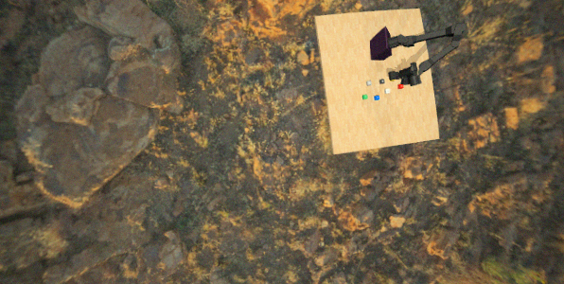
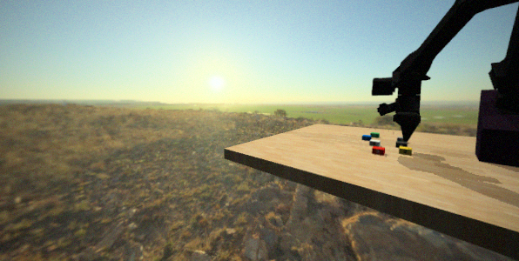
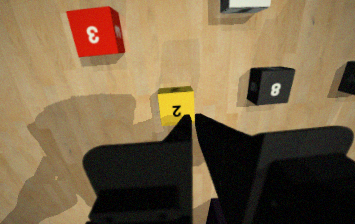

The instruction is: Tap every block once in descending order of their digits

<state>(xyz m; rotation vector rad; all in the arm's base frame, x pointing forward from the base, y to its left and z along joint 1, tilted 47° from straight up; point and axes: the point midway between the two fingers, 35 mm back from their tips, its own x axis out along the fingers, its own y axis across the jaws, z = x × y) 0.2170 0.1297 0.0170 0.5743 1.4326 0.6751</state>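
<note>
Now: gripper tip 30 mm above the yellow block and 10 mm to the right of it. Also, from my gripper tip: white block: 100 mm ahead, 40 mm to the right, 30 mm below; then red block: 70 mm to the left, 60 mm ahead, 30 mm below; then grey block: 190 mm to the right, 30 mm below, 30 mm ahead.
</note>
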